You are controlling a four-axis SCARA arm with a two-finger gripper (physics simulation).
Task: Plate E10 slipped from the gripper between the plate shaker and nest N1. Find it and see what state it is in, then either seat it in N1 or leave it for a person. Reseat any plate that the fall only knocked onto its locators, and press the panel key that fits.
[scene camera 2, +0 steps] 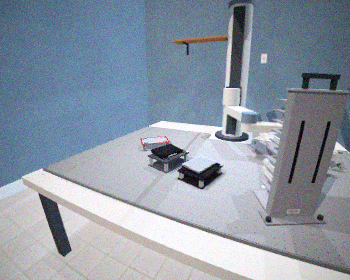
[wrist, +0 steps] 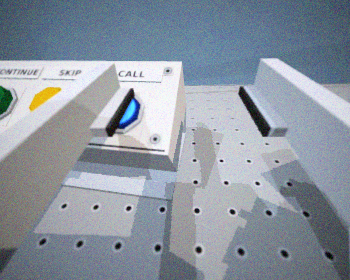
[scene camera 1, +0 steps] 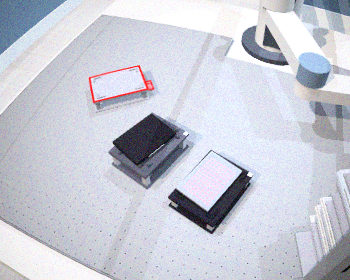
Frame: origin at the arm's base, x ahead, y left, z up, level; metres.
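Seen in the pictures: gripper, fingertip midpoint: (wrist: 185,78); arm's base, origin of the base link: (scene camera 2: 231,136) (scene camera 1: 273,45).
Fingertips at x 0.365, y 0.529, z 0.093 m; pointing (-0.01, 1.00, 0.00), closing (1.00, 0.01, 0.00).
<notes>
Pixels of each thing's top centre, then the offset from my fingertips to it. "*": a spot on its surface instead.
- dark plate, middle of its top: (scene camera 1: 143,135) (scene camera 2: 166,148) 0.276 m ahead, 0.736 m right, 0.002 m down
- pale plate with pinkish wells, middle of its top: (scene camera 1: 210,178) (scene camera 2: 199,161) 0.323 m ahead, 0.555 m right, 0.016 m down
- white key panel, middle of its top: (wrist: 32,66) 0.114 m back, 0.021 m left, 0.003 m up
- CALL key, middle of its top: (wrist: 118,98) 0.042 m back, 0.008 m right, 0.009 m down
- yellow SKIP key, middle of its top: (wrist: 45,91) 0.092 m back, 0.004 m right, 0.006 m down
- green CONTINUE key, surface spot: (wrist: 6,101) * 0.130 m back, 0.001 m left, 0.015 m down
- red-edged low platform, middle of its top: (scene camera 1: 116,81) (scene camera 2: 154,139) 0.093 m ahead, 0.920 m right, 0.035 m down
A dark plate (scene camera 1: 145,139) (scene camera 2: 168,151) lies on a grey stand (scene camera 1: 146,176) (scene camera 2: 167,164); whether it is fully level is unclear. A pale plate with pinkish wells (scene camera 1: 210,180) (scene camera 2: 202,164) lies on a black stand (scene camera 1: 212,221) (scene camera 2: 201,178). No label shows which plate is E10 or which stand is N1. In the wrist view, the white key panel (wrist: 162,112) carries a CALL key (wrist: 131,112) with a bright blue centre, a yellow SKIP key (wrist: 45,98) and a green CONTINUE key (wrist: 6,101). My gripper (wrist: 185,78) is shut on nothing, its fingers standing apart; the left fingertip partly covers the CALL key.
A red-edged low platform (scene camera 1: 117,84) (scene camera 2: 155,140) with a side tab stands beyond the grey stand. A tall grey rack (scene camera 2: 310,160) with a handle holds several plates or sheets at the right. The arm (scene camera 1: 290,37) (scene camera 2: 240,111) reaches right, partly behind the rack. Perforated deck surrounds the panel.
</notes>
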